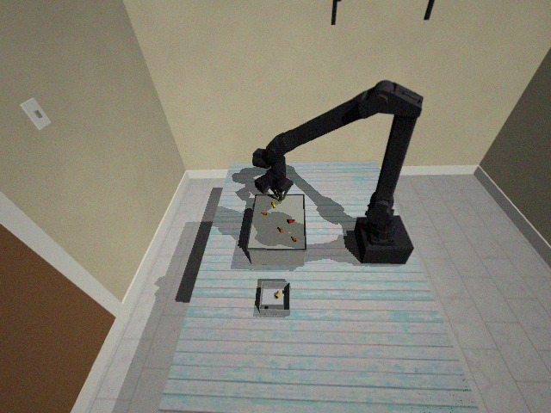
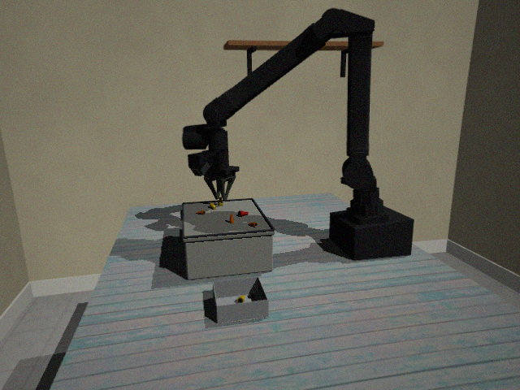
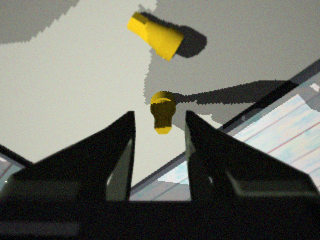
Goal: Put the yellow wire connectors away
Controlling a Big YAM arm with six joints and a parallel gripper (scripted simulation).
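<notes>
Right now my hand is 120 mm to the right of the red connector, 60 mm past it and 20 mm above it. Also, from my hand: grey tool case 110 mm to the left, 50 mm below, 10 mm behind.
</notes>
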